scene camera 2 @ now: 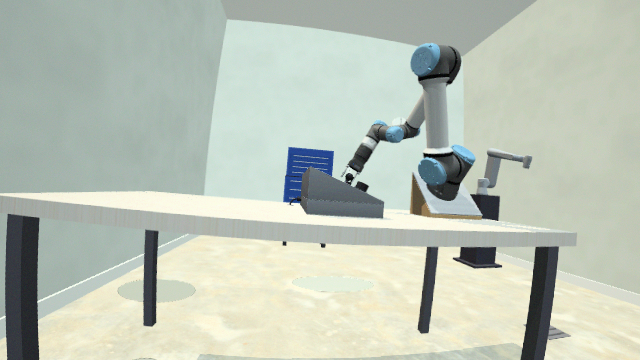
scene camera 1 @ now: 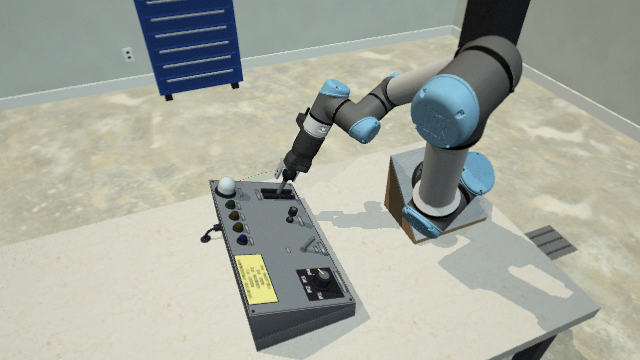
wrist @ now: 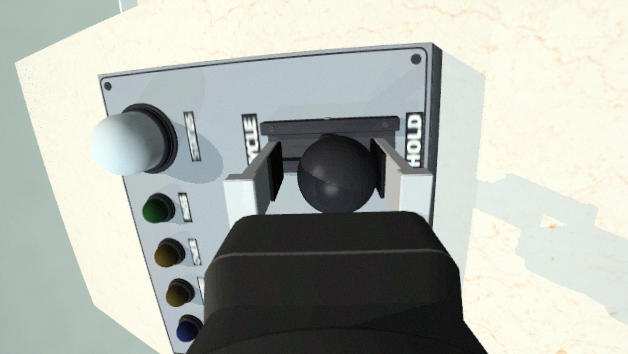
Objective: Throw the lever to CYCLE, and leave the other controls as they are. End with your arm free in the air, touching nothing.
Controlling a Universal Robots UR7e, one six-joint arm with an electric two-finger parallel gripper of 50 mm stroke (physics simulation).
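The lever's black ball knob stands above its dark slotted housing on the sloped grey panel. In the wrist view it appears between the partly covered CYCLE label on the left and the HOLD label on the right; the knob hides its shaft. My gripper is open, with its fingers on either side of the knob. The knob is close against the right finger, perhaps touching; a gap shows at the left finger.
A white dome lamp and several small coloured lamps line the panel's left side. A small black-knobbed control, a grey toggle and a rotary knob stand along its right side. A cable leaves the panel's far side.
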